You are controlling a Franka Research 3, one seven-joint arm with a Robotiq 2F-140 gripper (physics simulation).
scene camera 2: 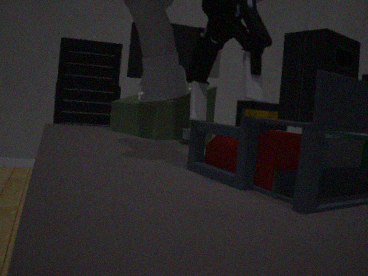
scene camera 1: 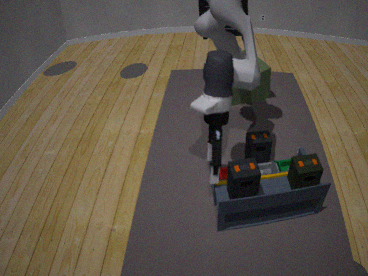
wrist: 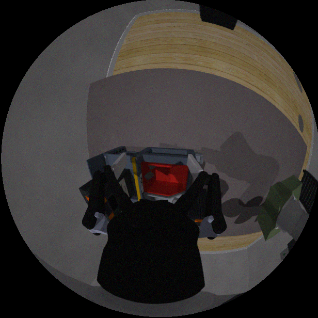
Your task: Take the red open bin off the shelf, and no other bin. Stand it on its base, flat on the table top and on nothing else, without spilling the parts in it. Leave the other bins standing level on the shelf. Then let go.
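The red open bin (scene camera 1: 224,173) (scene camera 2: 276,150) (wrist: 172,181) sits at the end of the blue-grey shelf (scene camera 1: 270,213) (scene camera 2: 306,172) (wrist: 172,150), low between its posts. Small dark parts show inside it in the wrist view. My gripper (scene camera 1: 214,170) (scene camera 2: 225,106) (wrist: 156,158) is open and empty. It points down, with its pale fingertips on opposite sides of the red bin in the wrist view, near the height of the shelf's top rail in scene camera 2. Whether a fingertip touches the shelf is unclear. A grey bin (scene camera 1: 268,169) and a green bin (scene camera 1: 284,165) stand farther along the shelf.
Dark cases with orange latches (scene camera 1: 243,178) (scene camera 1: 258,145) (scene camera 1: 306,171) stand on and beside the shelf, one close to my gripper. A yellow strip (scene camera 1: 276,176) (wrist: 136,177) runs along the shelf. The grey-brown table top (scene camera 1: 175,210) (scene camera 2: 125,215) (wrist: 165,110) surrounds the shelf. A green block (scene camera 2: 150,118) stands under the arm's base.
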